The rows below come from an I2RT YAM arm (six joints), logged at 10 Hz.
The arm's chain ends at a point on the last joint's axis. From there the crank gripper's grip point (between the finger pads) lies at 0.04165 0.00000 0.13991 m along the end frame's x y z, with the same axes.
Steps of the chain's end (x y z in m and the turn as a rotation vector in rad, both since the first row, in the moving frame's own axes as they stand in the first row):
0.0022, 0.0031, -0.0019, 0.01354, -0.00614, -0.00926
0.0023, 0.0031, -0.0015, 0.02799, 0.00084, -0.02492
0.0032, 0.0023, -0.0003, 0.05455, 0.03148, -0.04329
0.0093, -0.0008, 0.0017, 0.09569, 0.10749, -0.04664
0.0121, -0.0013, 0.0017, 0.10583, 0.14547, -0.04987
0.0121, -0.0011, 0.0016, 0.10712, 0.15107, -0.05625
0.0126, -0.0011, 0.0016, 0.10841, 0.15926, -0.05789
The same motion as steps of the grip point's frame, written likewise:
0.0013, 0.0008, -0.0017, 0.01354, -0.00614, -0.00926
0.0024, -0.0019, -0.0016, 0.02799, 0.00084, -0.02492
0.0074, -0.0072, -0.0019, 0.05455, 0.03148, -0.04329
0.0237, -0.0162, -0.0043, 0.09569, 0.10749, -0.04664
0.0315, -0.0183, -0.0067, 0.10583, 0.14547, -0.04987
0.0321, -0.0186, -0.0072, 0.10712, 0.15107, -0.05625
0.0337, -0.0188, -0.0077, 0.10841, 0.15926, -0.05789

